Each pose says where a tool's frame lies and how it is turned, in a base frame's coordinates. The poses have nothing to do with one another.
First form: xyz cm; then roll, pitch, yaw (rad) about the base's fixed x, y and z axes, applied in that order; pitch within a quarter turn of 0, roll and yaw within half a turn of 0.
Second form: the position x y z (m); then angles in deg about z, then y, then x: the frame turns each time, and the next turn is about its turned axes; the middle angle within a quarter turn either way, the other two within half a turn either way. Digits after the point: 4 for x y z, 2 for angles.
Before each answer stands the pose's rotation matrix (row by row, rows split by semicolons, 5 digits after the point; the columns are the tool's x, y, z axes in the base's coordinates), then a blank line. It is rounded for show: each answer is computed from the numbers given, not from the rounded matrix.
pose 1, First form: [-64.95, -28.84, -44.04, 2.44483, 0.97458, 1.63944]
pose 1, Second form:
-0.03851 0.72870 0.68375; 0.56019 0.58237 -0.58909; -0.82747 0.36035 -0.43064

[-0.6495, -0.2884, -0.4404, 93.93, 55.84, 140.08]
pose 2, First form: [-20.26, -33.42, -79.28, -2.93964, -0.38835, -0.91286]
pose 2, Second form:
0.56595 -0.72873 0.38555; -0.73234 -0.65916 -0.17088; 0.37866 -0.18565 -0.90673

[-0.2026, -0.3342, -0.7928, -52.30, -22.25, -168.43]
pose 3, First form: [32.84, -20.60, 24.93, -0.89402, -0.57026, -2.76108]
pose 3, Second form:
-0.78155 -0.15816 0.60346; -0.31263 -0.73780 -0.59827; 0.53985 -0.65623 0.52718

[0.3284, -0.2060, 0.2493, -158.20, -32.67, -51.22]
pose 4, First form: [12.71, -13.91, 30.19, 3.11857, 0.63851, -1.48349]
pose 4, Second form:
0.07002 -0.99473 -0.07489; -0.79993 -0.10084 0.59156; -0.59600 0.01849 -0.80277

[0.1271, -0.1391, 0.3019, -85.00, 36.58, 178.68]
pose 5, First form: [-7.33, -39.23, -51.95, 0.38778, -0.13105, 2.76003]
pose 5, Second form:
-0.92013 -0.29886 0.25308; 0.36918 -0.87757 0.30589; 0.13068 0.37489 0.91781

[-0.0733, -0.3923, -0.5195, 158.14, -7.51, 22.22]
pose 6, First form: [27.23, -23.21, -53.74, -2.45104, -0.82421, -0.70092]
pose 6, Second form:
0.51903 -0.13985 0.84324; -0.43799 -0.89068 0.12187; 0.73401 -0.43259 -0.52354

[0.2723, -0.2321, -0.5374, -40.16, -47.22, -140.43]
